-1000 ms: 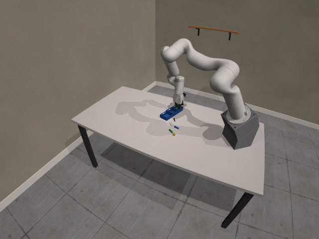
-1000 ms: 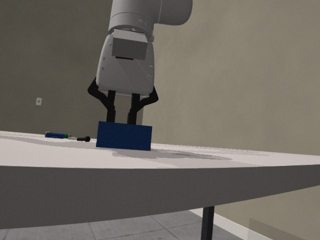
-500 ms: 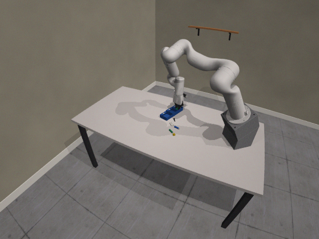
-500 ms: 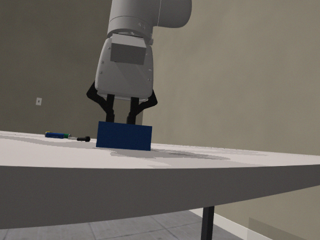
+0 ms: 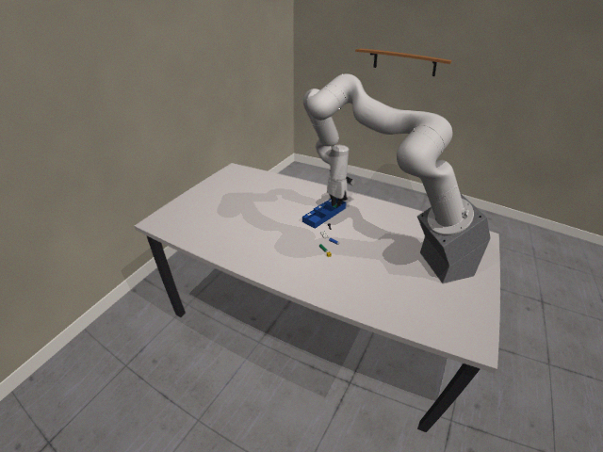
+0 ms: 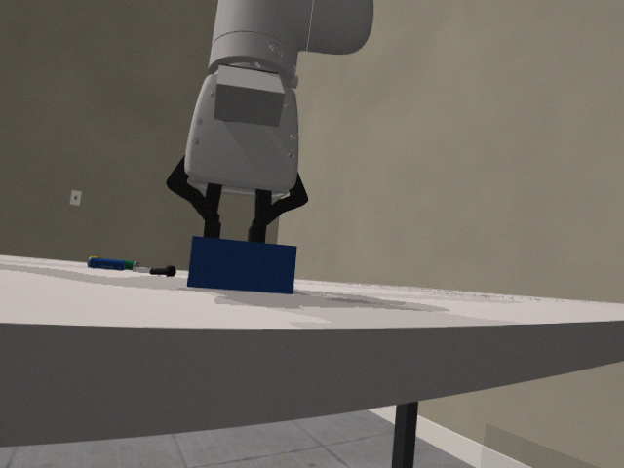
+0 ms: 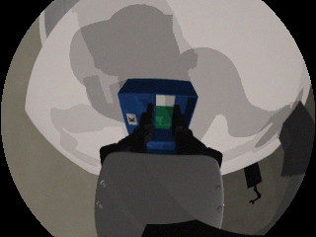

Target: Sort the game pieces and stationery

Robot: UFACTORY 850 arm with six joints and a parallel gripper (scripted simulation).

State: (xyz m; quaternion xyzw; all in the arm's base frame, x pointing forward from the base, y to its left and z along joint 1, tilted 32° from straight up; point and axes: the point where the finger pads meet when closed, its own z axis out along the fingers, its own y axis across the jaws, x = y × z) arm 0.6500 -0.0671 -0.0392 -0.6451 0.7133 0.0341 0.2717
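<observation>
The green block is 1 cm to the right of my hand and 2 cm below it. Round my hand: white domino 10 cm behind, 22 cm to the left, 3 cm below; then black bolt 7 cm behind, 15 cm to the left, 3 cm below; then blue bin 1 cm ahead, 8 cm to the left, 2 cm below.
</observation>
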